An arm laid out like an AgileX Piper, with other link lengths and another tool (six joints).
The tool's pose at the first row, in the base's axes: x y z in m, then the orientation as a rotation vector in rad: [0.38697 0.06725 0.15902 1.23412 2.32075 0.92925]
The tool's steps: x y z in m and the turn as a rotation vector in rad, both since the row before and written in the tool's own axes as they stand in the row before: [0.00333 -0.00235 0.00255 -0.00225 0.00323 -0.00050]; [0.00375 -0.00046 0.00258 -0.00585 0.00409 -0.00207]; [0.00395 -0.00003 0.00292 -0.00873 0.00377 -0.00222]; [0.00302 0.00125 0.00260 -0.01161 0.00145 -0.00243]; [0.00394 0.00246 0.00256 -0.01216 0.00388 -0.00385]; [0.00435 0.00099 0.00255 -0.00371 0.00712 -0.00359]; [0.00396 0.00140 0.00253 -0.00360 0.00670 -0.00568]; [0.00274 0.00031 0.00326 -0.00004 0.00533 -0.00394]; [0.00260 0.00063 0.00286 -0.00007 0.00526 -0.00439]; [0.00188 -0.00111 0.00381 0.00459 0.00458 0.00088]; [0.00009 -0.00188 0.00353 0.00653 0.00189 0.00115]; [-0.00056 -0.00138 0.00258 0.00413 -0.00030 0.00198]
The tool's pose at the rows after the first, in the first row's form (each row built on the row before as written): [0.38517 0.07004 0.15555 1.23198 2.32177 0.93411]; [0.38427 0.07396 0.15337 1.22625 2.32139 0.94293]; [0.38370 0.07836 0.15126 1.21924 2.31864 0.95444]; [0.38422 0.08239 0.15030 1.21129 2.31198 0.96694]; [0.38489 0.08765 0.15026 1.20078 2.30725 0.98146]; [0.38446 0.09266 0.14921 1.19316 2.31126 0.98990]; [0.38444 0.09751 0.14849 1.18300 2.31578 0.99715]; [0.38491 0.10125 0.14648 1.17672 2.32129 1.00016]; [0.38538 0.10484 0.14498 1.16985 2.32687 1.00299]; [0.38584 0.10756 0.14156 1.17162 2.33359 1.00218]; [0.38676 0.10841 0.13776 1.17510 2.33963 0.99722]; [0.38779 0.10852 0.13497 1.17926 2.34184 0.99327]
